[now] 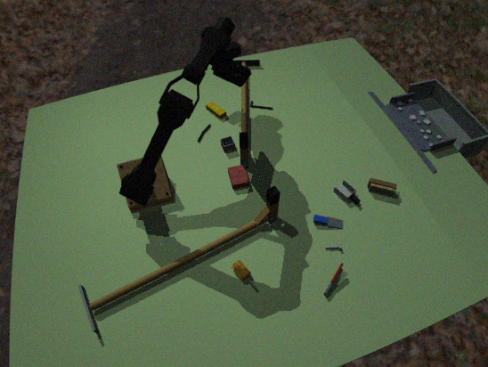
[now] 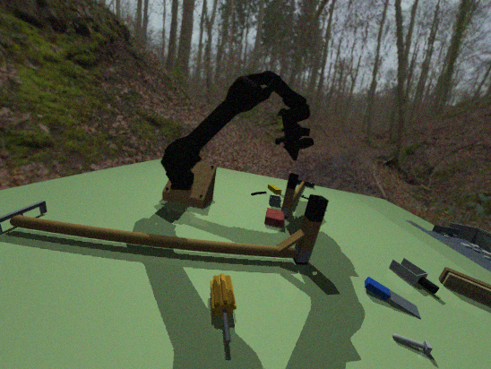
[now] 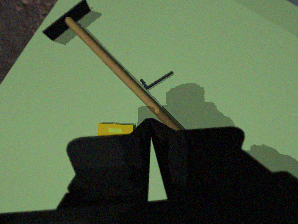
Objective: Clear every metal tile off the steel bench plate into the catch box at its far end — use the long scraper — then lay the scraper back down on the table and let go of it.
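Now: gripper tip 50 mm short of the long wooden scraper, 30 mm to the right of it and 110 mm above it. Also, from my gripper tip: black hex key 100 mm ahead, 30 mm to the left, 170 mm below; then yellow block 40 mm behind, 60 mm to the left, 150 mm below; then small grey box 80 mm behind, 130 mm to the right, 160 mm below.
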